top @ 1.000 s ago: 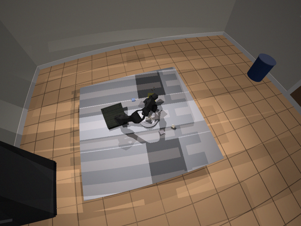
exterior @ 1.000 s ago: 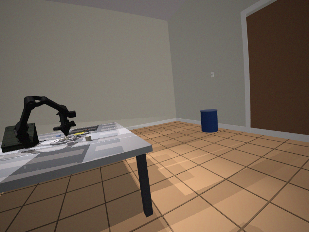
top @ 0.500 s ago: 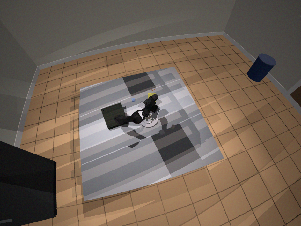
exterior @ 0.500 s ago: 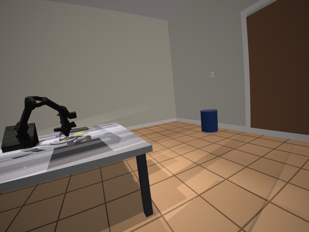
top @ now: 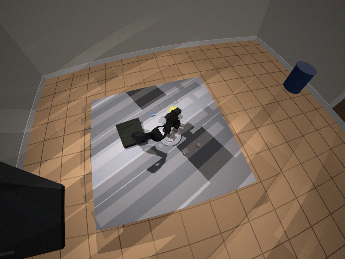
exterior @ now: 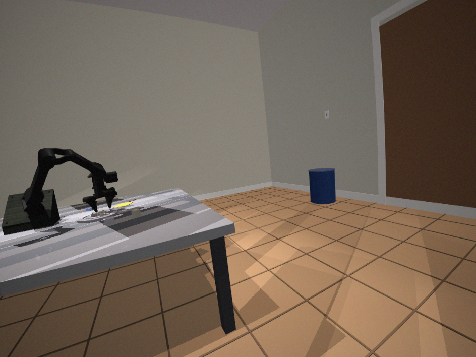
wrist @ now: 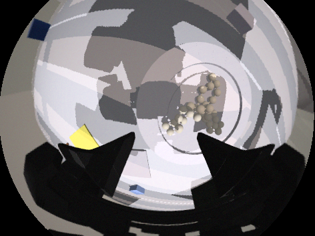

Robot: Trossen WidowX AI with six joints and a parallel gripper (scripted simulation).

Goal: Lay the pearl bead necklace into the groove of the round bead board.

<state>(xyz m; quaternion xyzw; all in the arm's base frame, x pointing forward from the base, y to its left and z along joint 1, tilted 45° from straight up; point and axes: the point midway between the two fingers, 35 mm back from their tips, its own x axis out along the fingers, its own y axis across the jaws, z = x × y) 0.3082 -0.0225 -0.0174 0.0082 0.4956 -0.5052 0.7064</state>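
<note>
Now: gripper tip 30 mm past the round bead board, 60 mm to the left of it and 10 mm above it. From my gripper tip the other things lie so: yellow pad: 100 mm ahead, 190 mm to the left, 20 mm below; grey card: 20 mm behind, 120 mm to the left, 20 mm below; blue block: 100 mm behind, 230 mm to the left, 10 mm below.
</note>
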